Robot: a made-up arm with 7 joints. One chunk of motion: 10 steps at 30 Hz.
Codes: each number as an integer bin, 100 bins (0 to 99) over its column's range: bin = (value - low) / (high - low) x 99, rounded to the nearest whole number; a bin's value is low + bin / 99 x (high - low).
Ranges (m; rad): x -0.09..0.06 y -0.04..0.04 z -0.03..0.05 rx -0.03..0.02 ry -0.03..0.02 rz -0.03..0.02
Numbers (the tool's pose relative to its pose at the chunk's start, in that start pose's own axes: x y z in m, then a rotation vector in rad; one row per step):
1: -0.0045 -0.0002 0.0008 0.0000 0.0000 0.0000
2: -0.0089 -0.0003 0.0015 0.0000 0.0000 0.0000
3: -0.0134 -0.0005 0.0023 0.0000 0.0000 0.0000
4: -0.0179 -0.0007 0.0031 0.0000 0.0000 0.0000
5: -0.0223 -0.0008 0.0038 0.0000 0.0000 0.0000
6: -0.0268 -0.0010 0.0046 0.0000 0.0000 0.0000
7: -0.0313 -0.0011 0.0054 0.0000 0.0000 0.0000
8: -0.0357 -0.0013 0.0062 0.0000 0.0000 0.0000
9: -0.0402 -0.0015 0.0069 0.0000 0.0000 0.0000
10: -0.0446 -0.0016 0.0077 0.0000 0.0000 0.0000
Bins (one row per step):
1: 56 49 38 59 59 59
2: 54 49 39 59 59 59
3: 51 49 40 59 59 59
4: 48 49 41 59 59 59
5: 45 49 42 59 59 59
6: 42 48 43 59 59 59
7: 39 48 44 59 59 59
8: 36 48 45 59 59 59
9: 33 48 46 59 59 59
10: 30 48 47 59 59 59

